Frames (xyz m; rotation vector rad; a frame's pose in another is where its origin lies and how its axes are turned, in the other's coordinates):
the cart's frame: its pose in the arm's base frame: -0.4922 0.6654 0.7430 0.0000 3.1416 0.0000
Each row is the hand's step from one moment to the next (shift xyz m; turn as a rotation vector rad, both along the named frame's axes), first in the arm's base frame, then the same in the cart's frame.
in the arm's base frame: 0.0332 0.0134 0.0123 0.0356 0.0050 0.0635
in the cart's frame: -0.0332 0.0134 -0.0123 -0.0356 0.0050 -0.0635
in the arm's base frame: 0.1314 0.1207 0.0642 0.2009 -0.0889 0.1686
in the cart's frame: -0.1314 0.1207 -0.0642 -0.2009 -0.0889 -0.1686
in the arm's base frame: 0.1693 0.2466 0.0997 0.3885 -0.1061 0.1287
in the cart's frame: -0.1693 0.2466 -0.0997 -0.3885 -0.1061 -0.1287
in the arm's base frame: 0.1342 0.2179 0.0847 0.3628 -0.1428 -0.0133
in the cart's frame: -0.1342 0.2179 -0.0847 -0.3628 -0.1428 0.0133
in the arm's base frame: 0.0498 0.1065 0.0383 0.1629 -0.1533 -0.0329
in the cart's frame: -0.0498 0.1065 -0.0383 -0.1629 -0.1533 0.0329
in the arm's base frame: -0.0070 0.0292 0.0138 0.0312 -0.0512 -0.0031
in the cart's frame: 0.0070 0.0292 -0.0138 -0.0312 -0.0512 0.0031
